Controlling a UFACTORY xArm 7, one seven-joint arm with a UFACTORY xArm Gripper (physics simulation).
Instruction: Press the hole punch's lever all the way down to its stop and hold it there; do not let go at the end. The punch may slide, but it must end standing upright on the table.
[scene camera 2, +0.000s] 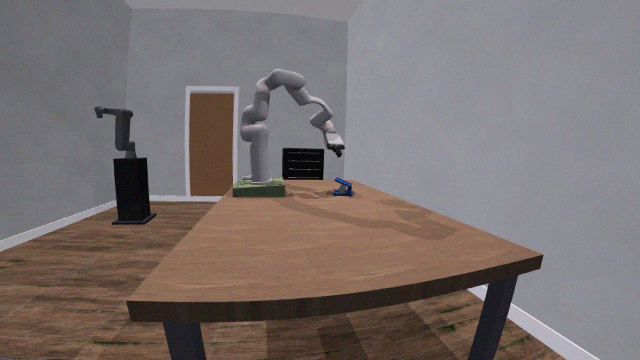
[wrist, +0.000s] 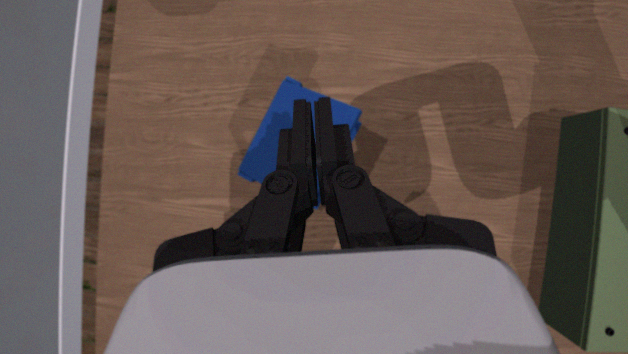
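Pixels of known places: gripper, between the fingertips: (scene camera 2: 339, 155) (wrist: 314, 123); arm's base, origin of its link: (scene camera 2: 260, 182).
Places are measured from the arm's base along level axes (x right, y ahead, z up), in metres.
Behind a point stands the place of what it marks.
Observation:
The blue hole punch (scene camera 2: 343, 187) @(x 0.129, y 0.428, z -0.014 m) (wrist: 270, 135) @(x 0.097, y 0.473, z 0.001 m) stands upright on the table (scene camera 2: 320, 250) @(x 0.784, y 0.098, z -0.058 m) (wrist: 175, 65) @(x 0.200, y 0.615, z -0.058 m). In the scene view its lever (scene camera 2: 343, 182) @(x 0.118, y 0.431, z 0.011 m) is raised, tilted up toward the left, with a gap above the base (scene camera 2: 343, 194) @(x 0.145, y 0.423, z -0.050 m). My gripper (scene camera 2: 339, 154) @(x 0.082, y 0.418, z 0.155 m) (wrist: 314, 123) @(x 0.082, y 0.418, z 0.155 m) is shut and empty. In the scene view it hangs well above the punch, apart from it. In the wrist view the fingertips are over the blue punch, and the fingers hide the middle and lower right of it.
The green robot base block (scene camera 2: 259, 189) @(x 0.117, y -0.012, z -0.019 m) (wrist: 575, 210) @(x 0.014, y 0.125, z -0.024 m) stands left of the punch in the scene view and at the right in the wrist view. The table's edge runs along the left of the wrist view, near the wall (scene camera 2: 475, 100). A black drawer cabinet (scene camera 2: 303, 156) stands behind.

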